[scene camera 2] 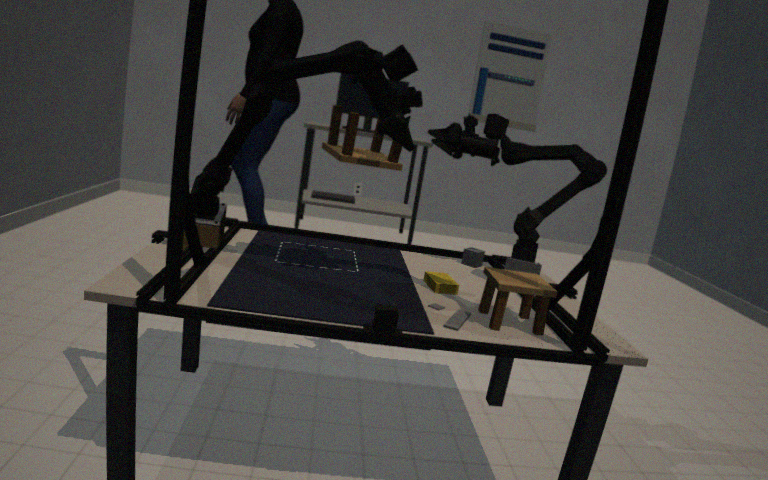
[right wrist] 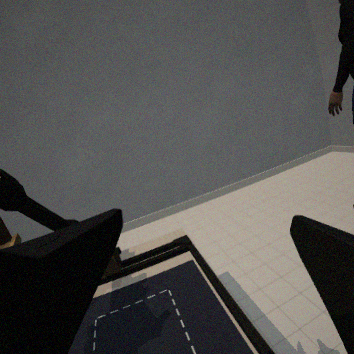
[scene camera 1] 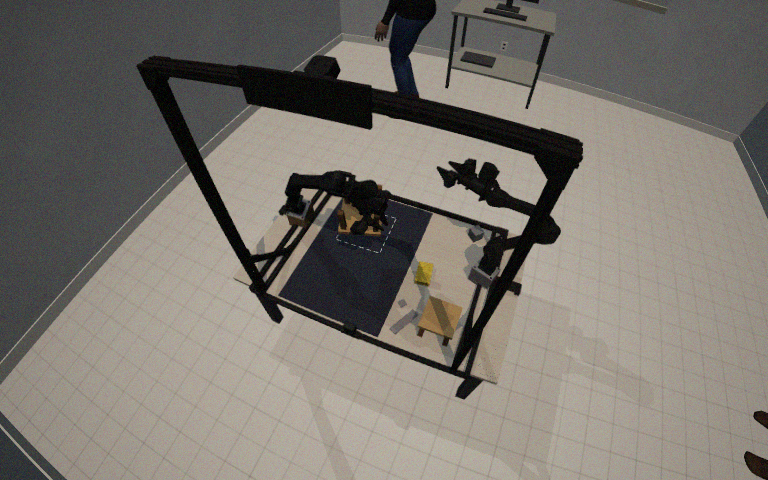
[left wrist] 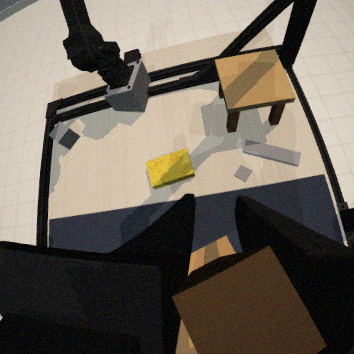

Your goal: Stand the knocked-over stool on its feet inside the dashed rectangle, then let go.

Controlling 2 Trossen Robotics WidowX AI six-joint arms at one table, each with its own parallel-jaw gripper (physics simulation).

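Places are measured from the left arm's base along level axes (x ahead, y left, z up), in centimetres.
Pixels of known places: left gripper, fingertip midpoint: [scene camera 2: 411, 149] [scene camera 1: 385, 228] [left wrist: 214, 202]; right gripper, fingertip midpoint: [scene camera 2: 429, 135] [right wrist: 207, 220] [scene camera 1: 442, 164]; left arm's base, link origin: [scene camera 2: 204, 211] [scene camera 1: 298, 207]; right arm's base, link origin: [scene camera 2: 523, 262] [scene camera 1: 486, 268] [left wrist: 121, 77].
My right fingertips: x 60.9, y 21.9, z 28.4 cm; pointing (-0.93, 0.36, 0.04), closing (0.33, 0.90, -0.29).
Note:
For each thing: its top centre in the pictures, then the offset to it from my right fingertips. "*": a spot on its surface instead. Level surfaces: height alone.
- dashed rectangle, surface spot: [scene camera 2: 357, 270] [scene camera 1: 381, 250] * dx -17.7, dy -23.8, dz -38.7 cm
- dark mat, surface height: dz -38.6 cm
- second stool, top centre: [left wrist: 252, 76] [scene camera 2: 519, 278] [scene camera 1: 440, 316] dx +17.6, dy -50.8, dz -27.9 cm
- yellow sponge, top centre: [left wrist: 168, 166] [scene camera 2: 441, 277] [scene camera 1: 424, 271] dx +4.7, dy -29.0, dz -36.2 cm
- grey block, top centre: [left wrist: 58, 131] [scene camera 2: 474, 249] [scene camera 1: 477, 230] dx +21.3, dy +0.7, dz -33.9 cm
The stool [scene camera 1: 350, 213] [scene camera 2: 362, 157] hangs upside down in the air, its seat underneath and slightly tilted, its brown legs pointing up. My left gripper [scene camera 1: 370, 227] [scene camera 2: 408, 146] [left wrist: 214, 202] is shut on one of its legs, whose brown end fills the bottom of the left wrist view. In scene camera 2 the stool is high above the table. The dashed rectangle [scene camera 1: 380, 252] [scene camera 2: 357, 271] [right wrist: 168, 290] is marked on the dark mat [scene camera 1: 339, 283] [scene camera 2: 271, 294], towards its far side. My right gripper [scene camera 1: 444, 166] [scene camera 2: 438, 137] [right wrist: 206, 220] is open and empty, high up to the right of the stool.
A second stool [scene camera 1: 440, 316] [scene camera 2: 519, 281] [left wrist: 255, 80] stands upright at the near right. A yellow sponge [scene camera 1: 423, 272] [scene camera 2: 441, 282] [left wrist: 170, 168] and flat grey pieces [scene camera 2: 457, 319] [left wrist: 271, 153] lie right of the mat. A grey block [scene camera 2: 472, 256] stands farther back. A black frame surrounds the table.

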